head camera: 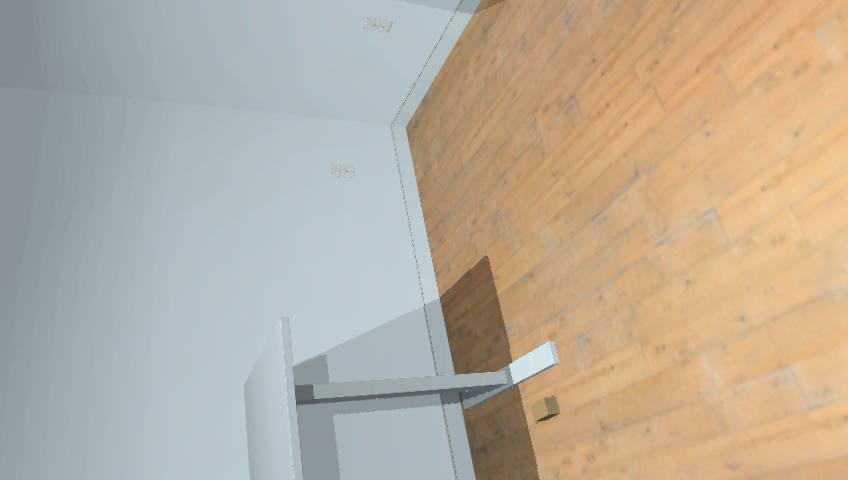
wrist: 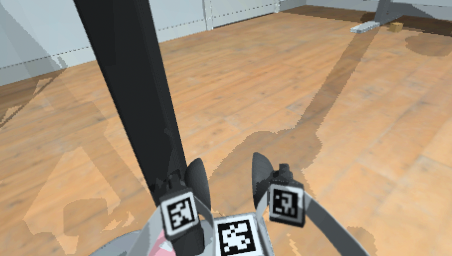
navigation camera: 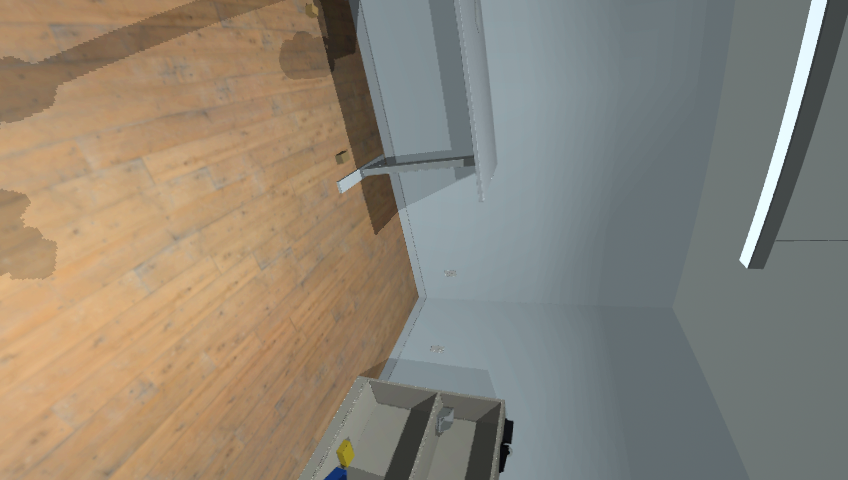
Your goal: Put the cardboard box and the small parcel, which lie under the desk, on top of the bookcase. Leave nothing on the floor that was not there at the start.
Labels:
A grey desk (head camera: pixel 271 397) is 192 cm from the lens.

